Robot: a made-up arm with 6 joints.
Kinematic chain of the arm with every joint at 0, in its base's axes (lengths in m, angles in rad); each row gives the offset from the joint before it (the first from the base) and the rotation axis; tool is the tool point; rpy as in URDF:
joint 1: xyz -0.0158 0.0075 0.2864 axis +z
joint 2: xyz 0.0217 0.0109 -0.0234 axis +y
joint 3: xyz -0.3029 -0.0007 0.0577 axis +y
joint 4: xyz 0.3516 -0.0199 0.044 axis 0.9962 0 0.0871
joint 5: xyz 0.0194 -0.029 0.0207 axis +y
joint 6: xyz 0.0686 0.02 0.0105 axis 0.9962 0 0.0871
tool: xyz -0.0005 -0.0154 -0.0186 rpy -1.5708 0 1.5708
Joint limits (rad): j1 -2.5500..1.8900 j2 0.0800..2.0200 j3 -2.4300..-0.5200 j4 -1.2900..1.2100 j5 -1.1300..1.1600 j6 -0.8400..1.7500
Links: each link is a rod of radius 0.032 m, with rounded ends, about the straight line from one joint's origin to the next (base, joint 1, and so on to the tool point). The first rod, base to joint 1, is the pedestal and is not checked.
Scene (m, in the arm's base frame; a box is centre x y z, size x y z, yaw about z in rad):
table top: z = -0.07
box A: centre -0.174 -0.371 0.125 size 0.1 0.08 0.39 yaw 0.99
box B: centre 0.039 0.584 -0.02 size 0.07 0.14 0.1 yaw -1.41
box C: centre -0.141 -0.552 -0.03 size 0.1 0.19 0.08 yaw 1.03
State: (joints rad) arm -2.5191 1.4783 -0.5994 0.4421 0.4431 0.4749
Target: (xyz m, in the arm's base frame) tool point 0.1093 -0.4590 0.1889
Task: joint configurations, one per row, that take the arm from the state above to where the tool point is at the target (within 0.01 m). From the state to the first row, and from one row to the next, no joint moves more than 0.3 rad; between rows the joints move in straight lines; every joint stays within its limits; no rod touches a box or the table.
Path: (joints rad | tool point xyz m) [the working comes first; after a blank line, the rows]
Joints at the target: -1.2868 1.9956 -1.0804 0.5032 0.3356 0.5357
Straight joint move there: touches box A.

1: -2.4776 1.3033 -0.8845 0.4613 0.4252 0.5472 | -0.3342 -0.2300 0.4158
2: -2.4361 1.1283 -1.1695 0.4805 0.4073 0.6195 | -0.3035 -0.2278 0.6020
3: -2.3946 0.9532 -1.4546 0.4997 0.3894 0.6918 | -0.2091 -0.1635 0.7714
4: -2.1177 1.2138 -1.3610 0.5006 0.3759 0.6527 | -0.2254 -0.3233 0.6547
5: -1.8407 1.4744 -1.2675 0.5014 0.3625 0.6137 | -0.1508 -0.4496 0.5063
6: -1.5638 1.7350 -1.1739 0.5023 0.3491 0.5747 | -0.0216 -0.4993 0.3447
7: -1.2868 1.9956 -1.0804 0.5032 0.3356 0.5357 | 0.1093 -0.4590 0.1889

